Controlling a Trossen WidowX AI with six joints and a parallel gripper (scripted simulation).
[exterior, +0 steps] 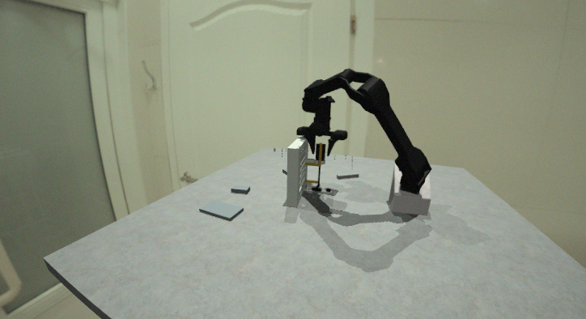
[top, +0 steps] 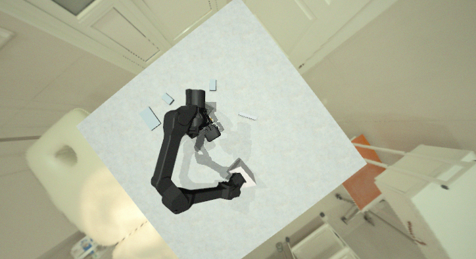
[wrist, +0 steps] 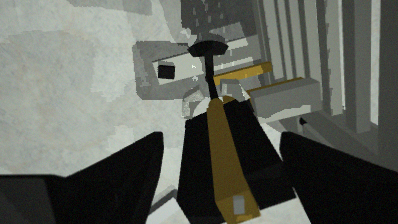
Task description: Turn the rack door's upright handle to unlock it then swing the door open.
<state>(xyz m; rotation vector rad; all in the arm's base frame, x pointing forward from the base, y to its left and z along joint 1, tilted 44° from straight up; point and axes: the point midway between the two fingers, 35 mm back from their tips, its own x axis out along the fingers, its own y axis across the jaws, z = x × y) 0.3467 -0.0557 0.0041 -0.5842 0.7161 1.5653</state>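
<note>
My gripper tip is now 20 mm above the black upright handle and 10 mm to the right of it. Round my gripper tip: large plate (320 mm to the left, 230 mm ahead, 140 mm below); thin plate (190 mm to the right, 140 mm below, 80 mm behind).
</note>
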